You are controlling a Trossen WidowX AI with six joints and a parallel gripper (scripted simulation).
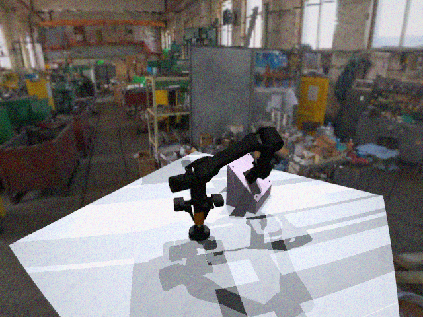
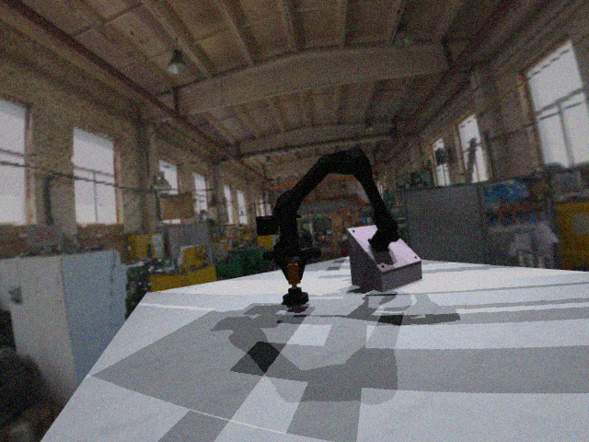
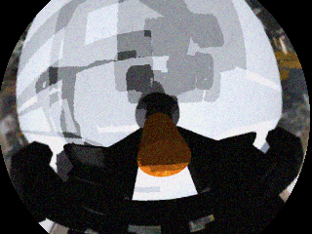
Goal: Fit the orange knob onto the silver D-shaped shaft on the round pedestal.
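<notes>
The orange knob lies 3 cm above my gripper tip. From my gripper tip the other things lie so: round black pedestal (4 cm below).
</notes>
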